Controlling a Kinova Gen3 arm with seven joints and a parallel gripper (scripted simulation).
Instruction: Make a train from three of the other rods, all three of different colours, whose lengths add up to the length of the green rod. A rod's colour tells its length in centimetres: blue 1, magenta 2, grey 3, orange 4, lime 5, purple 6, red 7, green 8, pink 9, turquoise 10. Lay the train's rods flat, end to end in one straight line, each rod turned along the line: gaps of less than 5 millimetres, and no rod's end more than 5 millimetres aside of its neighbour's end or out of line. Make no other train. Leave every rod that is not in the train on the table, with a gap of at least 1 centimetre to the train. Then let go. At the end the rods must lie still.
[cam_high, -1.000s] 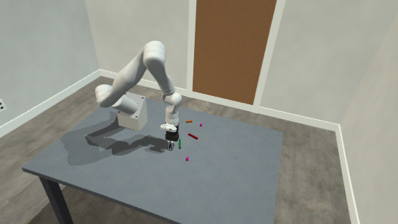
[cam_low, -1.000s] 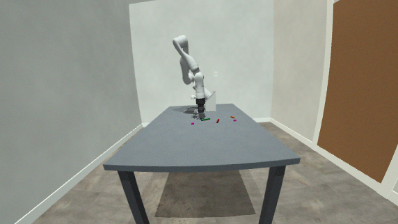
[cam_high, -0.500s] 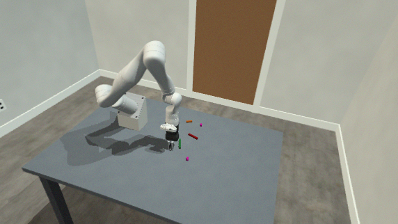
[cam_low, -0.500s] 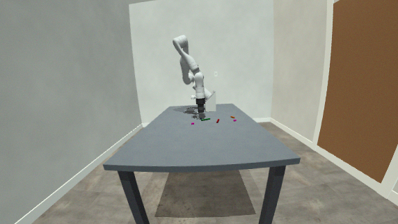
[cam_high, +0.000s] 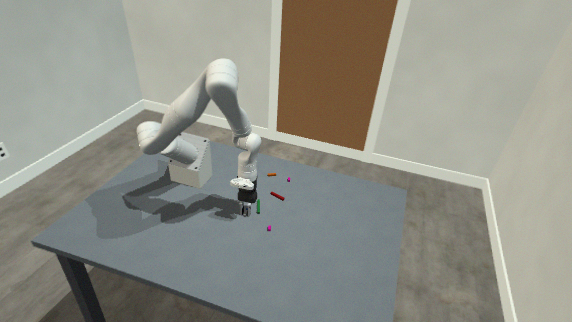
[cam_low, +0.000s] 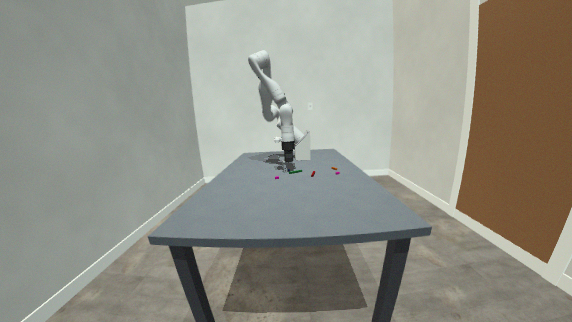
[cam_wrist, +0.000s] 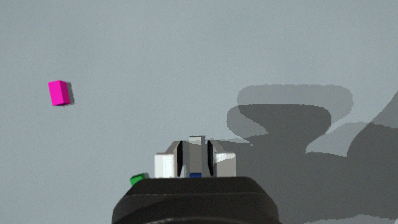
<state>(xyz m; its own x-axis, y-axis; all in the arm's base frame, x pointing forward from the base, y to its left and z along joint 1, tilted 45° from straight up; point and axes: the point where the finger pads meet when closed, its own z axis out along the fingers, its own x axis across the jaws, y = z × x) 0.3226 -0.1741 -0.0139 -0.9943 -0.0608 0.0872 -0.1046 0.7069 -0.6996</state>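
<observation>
My gripper is now 10 mm above the grey rod. Round my hand: red rod (160 mm to the left, 90 mm ahead, 10 mm below); then blue rod (20 mm to the left, 10 mm below); then green rod (60 mm to the left, 30 mm ahead, 10 mm below).
</observation>
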